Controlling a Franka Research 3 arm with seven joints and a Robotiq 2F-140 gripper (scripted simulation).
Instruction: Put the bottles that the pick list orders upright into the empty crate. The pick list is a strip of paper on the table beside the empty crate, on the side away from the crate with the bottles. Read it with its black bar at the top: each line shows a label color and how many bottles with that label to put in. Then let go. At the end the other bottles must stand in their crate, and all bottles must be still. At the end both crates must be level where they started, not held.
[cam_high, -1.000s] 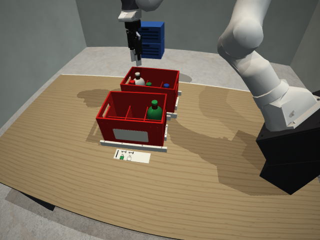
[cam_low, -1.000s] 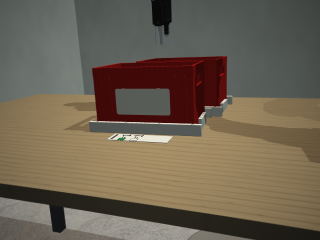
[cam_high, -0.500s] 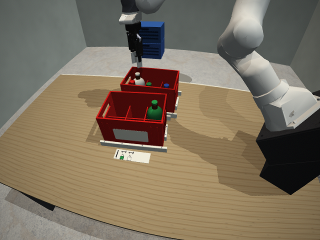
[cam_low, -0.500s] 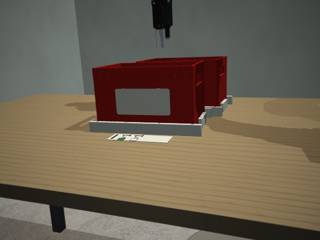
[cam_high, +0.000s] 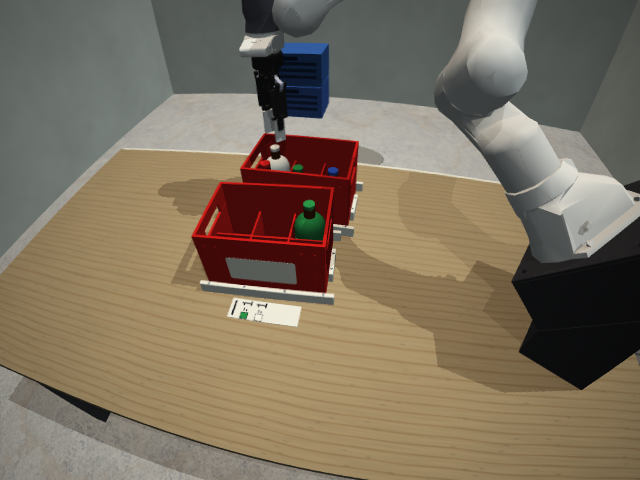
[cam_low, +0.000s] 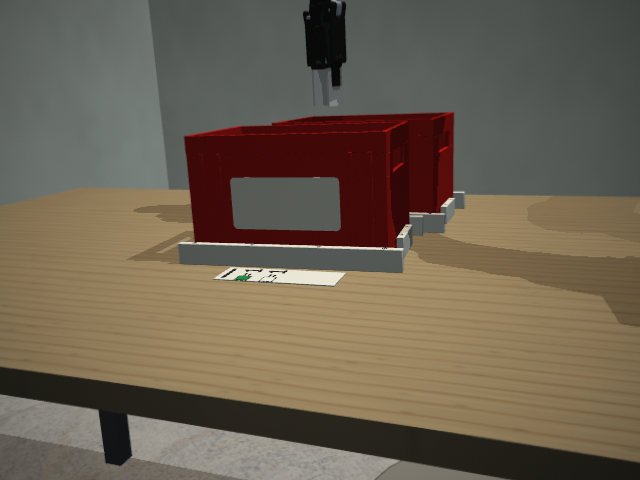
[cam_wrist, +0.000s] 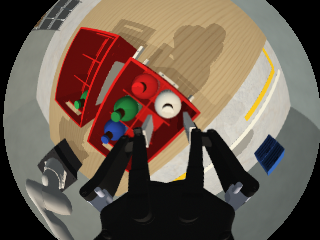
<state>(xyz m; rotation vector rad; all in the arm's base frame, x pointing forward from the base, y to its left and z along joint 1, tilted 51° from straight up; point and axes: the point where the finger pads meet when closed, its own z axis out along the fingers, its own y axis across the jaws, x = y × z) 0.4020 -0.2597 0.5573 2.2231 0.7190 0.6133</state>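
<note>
Right now the white-label bottle is 14 cm below my hand. From my hand the other things lie so: blue-capped bottle 13 cm behind, 15 cm to the left, 14 cm below; then pick list 8 cm ahead, 42 cm to the left, 22 cm below; then red-capped bottle 4 cm ahead, 8 cm to the left, 14 cm below.
</note>
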